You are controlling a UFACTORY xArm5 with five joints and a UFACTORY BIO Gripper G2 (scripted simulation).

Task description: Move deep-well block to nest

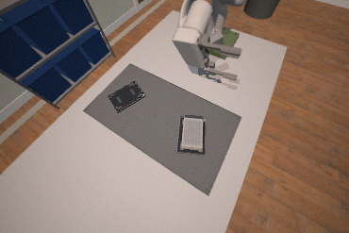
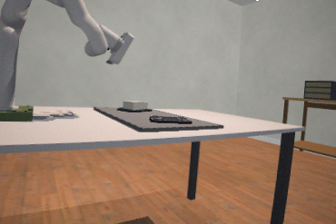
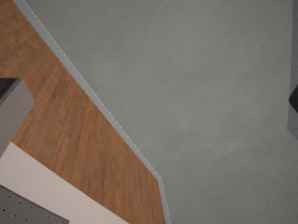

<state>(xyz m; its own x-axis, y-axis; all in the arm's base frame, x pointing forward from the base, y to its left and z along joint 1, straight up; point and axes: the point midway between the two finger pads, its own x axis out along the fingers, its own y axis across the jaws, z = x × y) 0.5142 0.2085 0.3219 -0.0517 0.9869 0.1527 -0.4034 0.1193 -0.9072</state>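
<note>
The white 96-well deep-well block lies 130 mm ahead of my hand, 20 mm to the right of it and 310 mm below it. The rest, counted from my hand: grey perforated mat (110 mm ahead, 210 mm to the right, 340 mm below).
</note>
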